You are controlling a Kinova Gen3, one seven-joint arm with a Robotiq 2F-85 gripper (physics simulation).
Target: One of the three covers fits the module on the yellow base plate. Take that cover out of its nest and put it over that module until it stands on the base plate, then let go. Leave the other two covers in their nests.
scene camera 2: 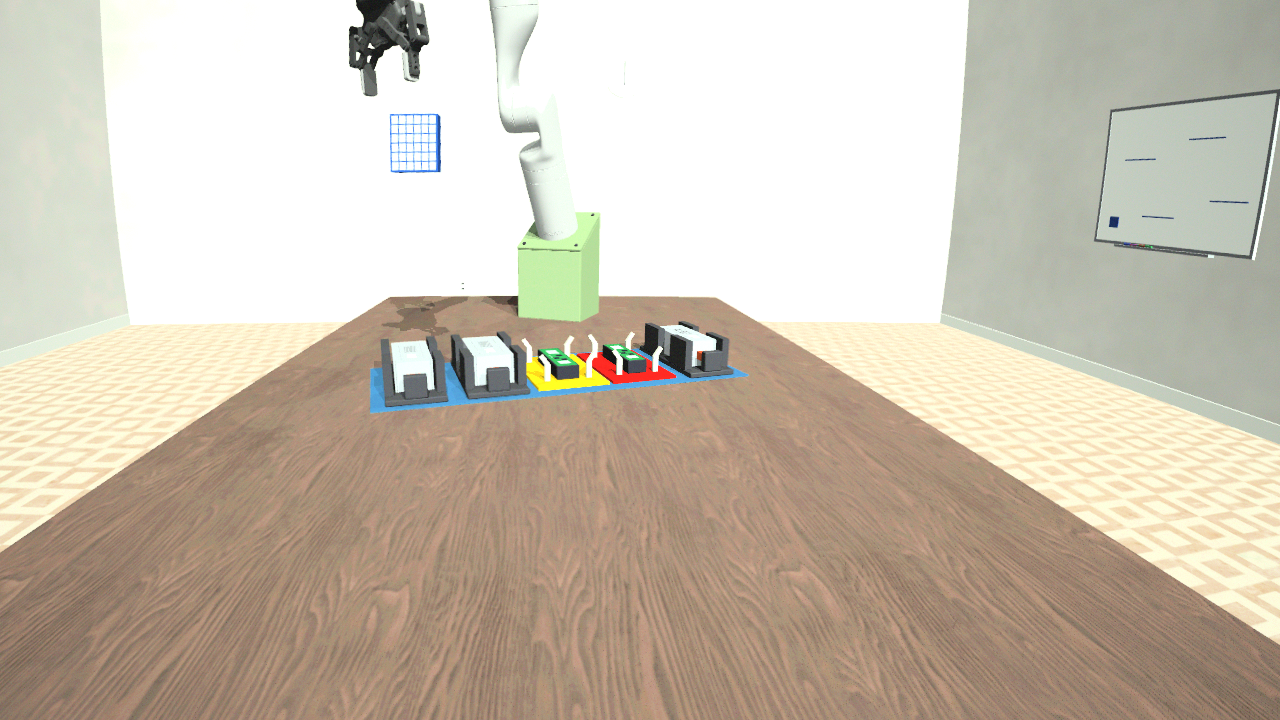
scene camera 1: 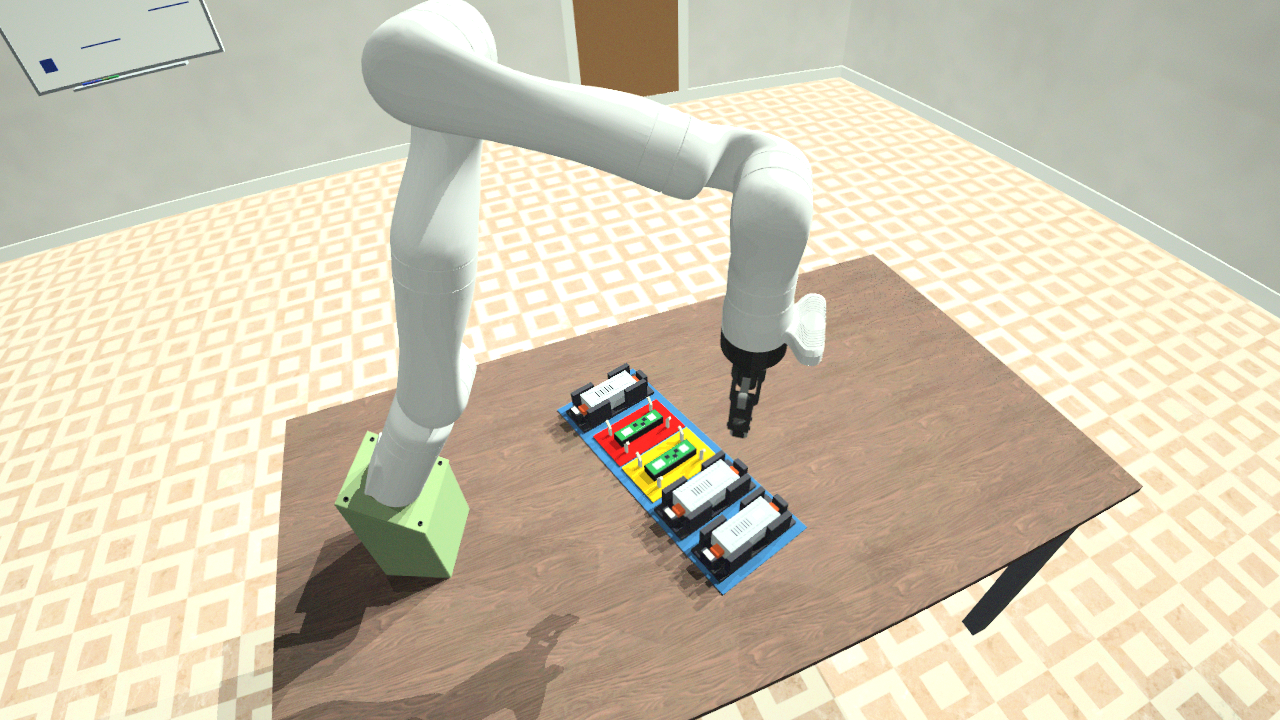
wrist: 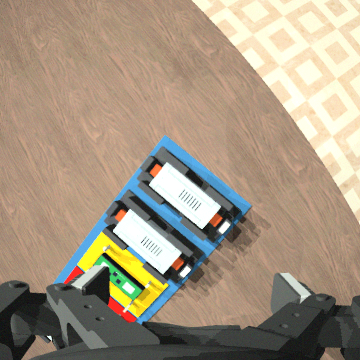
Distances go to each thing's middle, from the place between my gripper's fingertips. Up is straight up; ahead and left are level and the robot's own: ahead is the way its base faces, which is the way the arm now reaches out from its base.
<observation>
Right now the end cover [scene camera 1: 750, 524] is 380 mm below my hand, 50 mm ahead of it and 40 mm to the left of it. Also, from my hand: yellow base plate [scene camera 1: 691, 467] 410 mm below, 230 mm to the left, 50 mm behind; red base plate [scene camera 1: 661, 432] 410 mm below, 330 mm to the left, 90 mm behind.
</observation>
